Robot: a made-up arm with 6 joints.
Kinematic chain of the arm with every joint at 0, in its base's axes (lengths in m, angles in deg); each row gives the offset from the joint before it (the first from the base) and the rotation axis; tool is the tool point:
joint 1: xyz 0 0 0.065 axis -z
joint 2: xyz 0.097 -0.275 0 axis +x
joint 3: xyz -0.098 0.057 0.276 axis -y
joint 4: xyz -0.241 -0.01 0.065 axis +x
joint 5: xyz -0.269 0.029 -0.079 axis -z
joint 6: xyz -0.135 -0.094 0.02 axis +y
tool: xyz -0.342 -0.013 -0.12
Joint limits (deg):
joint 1: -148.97..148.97
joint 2: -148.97..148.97
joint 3: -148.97..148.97
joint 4: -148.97..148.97
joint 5: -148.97..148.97
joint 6: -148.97..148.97
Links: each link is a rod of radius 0.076 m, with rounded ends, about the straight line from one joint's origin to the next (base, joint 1, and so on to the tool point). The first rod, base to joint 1, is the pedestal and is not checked.
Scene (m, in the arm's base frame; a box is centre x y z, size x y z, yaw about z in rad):
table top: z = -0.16
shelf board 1: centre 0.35 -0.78 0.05 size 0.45 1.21 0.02 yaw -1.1
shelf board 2: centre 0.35 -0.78 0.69 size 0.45 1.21 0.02 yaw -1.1
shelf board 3: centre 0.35 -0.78 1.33 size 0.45 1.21 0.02 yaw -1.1
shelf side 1: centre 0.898 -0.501 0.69 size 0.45 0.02 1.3 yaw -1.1
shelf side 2: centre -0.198 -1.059 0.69 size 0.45 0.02 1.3 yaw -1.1
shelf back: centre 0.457 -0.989 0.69 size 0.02 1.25 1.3 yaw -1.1
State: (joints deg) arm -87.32 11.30 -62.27 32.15 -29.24 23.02
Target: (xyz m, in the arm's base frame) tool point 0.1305 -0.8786 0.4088
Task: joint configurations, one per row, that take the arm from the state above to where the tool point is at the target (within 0.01 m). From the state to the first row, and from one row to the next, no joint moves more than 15 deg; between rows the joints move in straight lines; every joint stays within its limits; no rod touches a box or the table.
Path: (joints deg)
1: -82.63 -3.06 -63.76 29.05 -40.49 10.82
2: -77.95 -17.42 -65.25 25.94 -51.74 -1.39
3: -73.26 -31.77 -66.73 22.84 -62.99 -13.59
4: -68.57 -46.13 -68.22 19.74 -74.23 -25.79
5: -63.88 -60.49 -69.71 16.63 -85.48 -37.99
6: -59.20 -74.85 -71.20 13.53 -96.73 -50.20
7: -61.35 -62.04 -64.64 19.76 -89.53 -40.97
8: -63.50 -49.23 -58.08 25.98 -82.32 -31.75
9: -65.66 -36.42 -51.52 32.21 -75.11 -22.52
10: -67.81 -23.62 -44.96 38.43 -67.91 -13.30
11: -69.97 -10.81 -38.40 44.66 -60.70 -4.07
12: -72.12 2.00 -31.84 50.88 -53.50 5.15

